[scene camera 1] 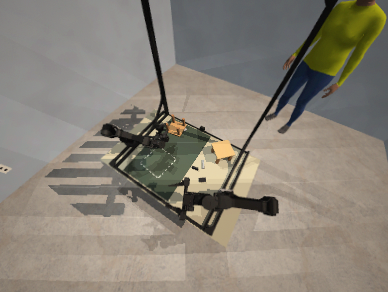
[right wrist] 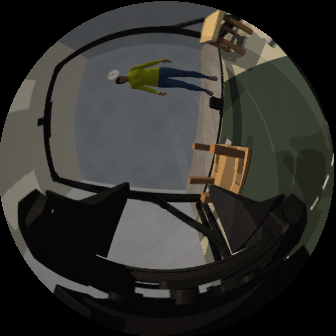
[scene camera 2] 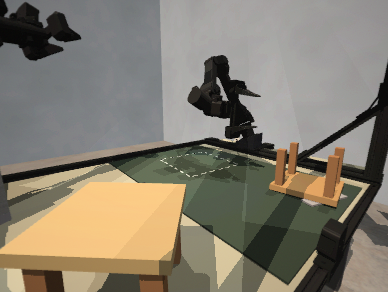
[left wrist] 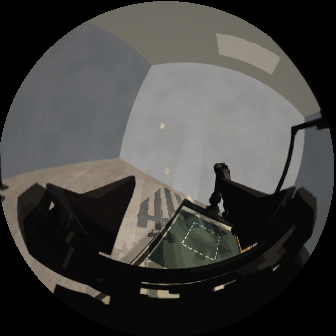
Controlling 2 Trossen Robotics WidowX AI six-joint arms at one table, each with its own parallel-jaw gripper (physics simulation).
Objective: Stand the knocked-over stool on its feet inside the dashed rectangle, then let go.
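Frame: origin at the left arm's base, x ahead, y left, z up, level; millimetres.
Seen in the pictures: left gripper, between the fingertips: (scene camera 1: 166,195) (scene camera 2: 71,43) (left wrist: 178,180); right gripper, between the fingertips: (scene camera 1: 166,126) (right wrist: 170,187) (scene camera 2: 258,111); right arm's base, origin of its link: (scene camera 2: 249,136) (left wrist: 213,207).
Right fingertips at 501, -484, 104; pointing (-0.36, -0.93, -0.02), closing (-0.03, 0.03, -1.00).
Observation:
Offsets run from my right fingertips to a thing's top centre, as dx, dy, dz.
The knocked-over wooden stool @[-35, -150, -89] (scene camera 1: 176,128) (scene camera 2: 304,186) (right wrist: 231,169) lies upside down, seat on the green mat and legs pointing up, near the mat's far right corner in scene camera 2. The white dashed rectangle (scene camera 1: 158,177) (scene camera 2: 190,176) (left wrist: 215,259) is on the mat, apart from the stool. My right gripper (scene camera 2: 258,111) (right wrist: 170,187) is open and empty, raised above the table's back edge, to the left of the stool in scene camera 2. My left gripper (scene camera 2: 71,43) (left wrist: 178,180) is open and empty, held high and far from the stool.
A second wooden stool @[-481, +105, -90] (scene camera 1: 223,149) (scene camera 2: 107,215) (right wrist: 212,27) stands upright on the pale tabletop. Small dark and pale pieces, one a dark block @[-333, +346, -198] (scene camera 1: 202,179), lie near it. Black rails and posts frame the table. A person (scene camera 1: 332,47) (right wrist: 145,76) stands beyond it.

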